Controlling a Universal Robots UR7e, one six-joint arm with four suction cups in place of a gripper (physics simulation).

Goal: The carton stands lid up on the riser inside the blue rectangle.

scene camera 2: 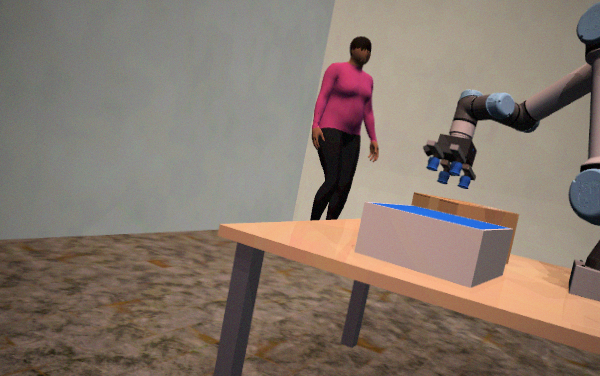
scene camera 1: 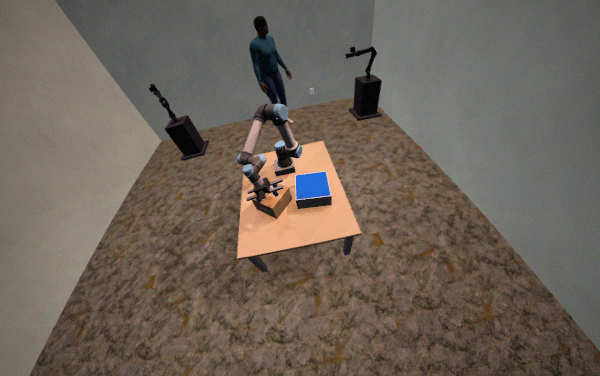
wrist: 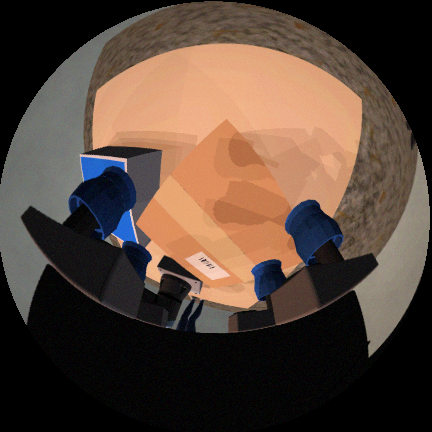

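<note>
The brown carton (scene camera 1: 276, 204) (scene camera 2: 481, 212) (wrist: 200, 167) stands on the wooden table (scene camera 1: 295, 230) (scene camera 2: 310, 235) (wrist: 225, 75), turned at an angle beside the riser. Its upward face shows a pale tape strip and a white label in the wrist view. The riser (scene camera 1: 313, 202) (scene camera 2: 420, 245) (wrist: 146, 182) is a box with a blue rectangle (scene camera 1: 312, 185) (scene camera 2: 445, 216) (wrist: 92, 167) on top, edged in white; no carton is on it. My gripper (scene camera 1: 267, 194) (scene camera 2: 449, 173) (wrist: 207, 240) is open. Its four blue suction cups hang above the carton, apart from it, holding nothing.
The arm's base (scene camera 1: 285, 169) (scene camera 2: 585, 281) (wrist: 181, 275) stands at the table's back. A person in teal (scene camera 1: 265, 55) stands behind the table, and one in pink (scene camera 2: 346, 100) stands beyond it. Two dark pedestals (scene camera 1: 186, 137) (scene camera 1: 367, 97) with small arms stand near the back wall.
</note>
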